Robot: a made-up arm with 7 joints. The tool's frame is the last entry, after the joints. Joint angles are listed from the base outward. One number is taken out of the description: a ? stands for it. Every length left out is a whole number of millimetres.
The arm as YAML. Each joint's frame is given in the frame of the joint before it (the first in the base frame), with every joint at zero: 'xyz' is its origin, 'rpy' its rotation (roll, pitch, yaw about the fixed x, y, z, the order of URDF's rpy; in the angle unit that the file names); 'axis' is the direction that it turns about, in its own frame. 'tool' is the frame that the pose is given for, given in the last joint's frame.
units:
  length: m
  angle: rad
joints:
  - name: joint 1
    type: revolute
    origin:
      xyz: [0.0, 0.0, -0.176]
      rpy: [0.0, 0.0, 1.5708]
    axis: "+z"
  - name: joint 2
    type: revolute
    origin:
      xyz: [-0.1, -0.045, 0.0]
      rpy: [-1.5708, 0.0, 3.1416]
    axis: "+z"
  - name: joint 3
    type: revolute
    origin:
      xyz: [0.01, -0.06, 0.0]
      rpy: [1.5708, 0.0, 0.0]
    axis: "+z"
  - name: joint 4
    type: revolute
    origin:
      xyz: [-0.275, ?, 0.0]
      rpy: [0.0, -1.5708, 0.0]
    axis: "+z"
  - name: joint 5
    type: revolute
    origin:
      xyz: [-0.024, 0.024, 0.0]
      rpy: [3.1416, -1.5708, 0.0]
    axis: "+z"
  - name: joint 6
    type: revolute
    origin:
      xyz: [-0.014, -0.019, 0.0]
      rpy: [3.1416, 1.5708, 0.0]
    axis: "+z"
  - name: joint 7
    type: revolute
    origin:
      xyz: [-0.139, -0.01, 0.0]
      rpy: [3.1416, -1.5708, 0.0]
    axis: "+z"
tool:
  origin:
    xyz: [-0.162, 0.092, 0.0]
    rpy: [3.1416, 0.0, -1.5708]
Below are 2 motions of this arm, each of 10 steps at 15 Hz.
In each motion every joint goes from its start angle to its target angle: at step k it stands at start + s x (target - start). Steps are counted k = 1, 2, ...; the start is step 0. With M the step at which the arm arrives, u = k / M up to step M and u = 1 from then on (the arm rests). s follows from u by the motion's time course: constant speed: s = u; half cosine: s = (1 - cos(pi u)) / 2; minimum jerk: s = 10 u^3 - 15 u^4 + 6 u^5.
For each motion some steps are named. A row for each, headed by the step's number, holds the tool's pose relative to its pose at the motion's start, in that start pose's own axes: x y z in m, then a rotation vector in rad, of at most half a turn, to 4 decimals.
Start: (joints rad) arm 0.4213 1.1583 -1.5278 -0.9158 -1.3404 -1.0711 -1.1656
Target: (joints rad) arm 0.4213 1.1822 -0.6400 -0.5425 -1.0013 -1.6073 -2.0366
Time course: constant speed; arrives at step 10
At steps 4, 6, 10:
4: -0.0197 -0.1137 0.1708 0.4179 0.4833 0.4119
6: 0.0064 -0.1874 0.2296 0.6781 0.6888 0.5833
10: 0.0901 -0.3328 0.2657 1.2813 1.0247 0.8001

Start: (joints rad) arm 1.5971 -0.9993 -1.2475 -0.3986 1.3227 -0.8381 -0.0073
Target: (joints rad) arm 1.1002 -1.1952 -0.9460 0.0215 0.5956 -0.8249 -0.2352
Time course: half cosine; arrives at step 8
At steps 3, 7, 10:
3: 0.0413 -0.0084 -0.0095 0.1725 0.1549 0.0098
7: 0.1315 -0.0344 -0.0710 0.5192 0.5407 -0.0677
10: 0.1363 -0.0360 -0.0765 0.5376 0.5652 -0.0770

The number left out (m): -0.196
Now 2 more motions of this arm.
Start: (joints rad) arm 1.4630 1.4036 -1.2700 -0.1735 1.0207 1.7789 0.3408
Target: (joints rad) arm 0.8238 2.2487 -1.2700 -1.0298 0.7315 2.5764 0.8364
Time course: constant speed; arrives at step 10
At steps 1, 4, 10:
1: 0.0280 0.0021 -0.0229 0.0024 -0.1721 -0.0590
4: 0.1272 -0.0089 -0.0737 0.0389 -0.6877 -0.2086
10: 0.3340 -0.1087 -0.0834 0.2113 -1.6816 -0.2981

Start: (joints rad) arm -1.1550 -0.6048 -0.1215 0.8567 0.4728 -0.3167 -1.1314
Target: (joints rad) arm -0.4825 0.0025 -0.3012 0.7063 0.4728 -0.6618 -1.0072
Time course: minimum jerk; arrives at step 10
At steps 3, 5, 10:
3: -0.0184 0.0182 0.0010 -0.0358 0.0400 0.0904
5: -0.0614 0.0527 0.0063 -0.0848 0.1466 0.2793
10: -0.1299 0.0918 0.0291 -0.0992 0.3686 0.5480

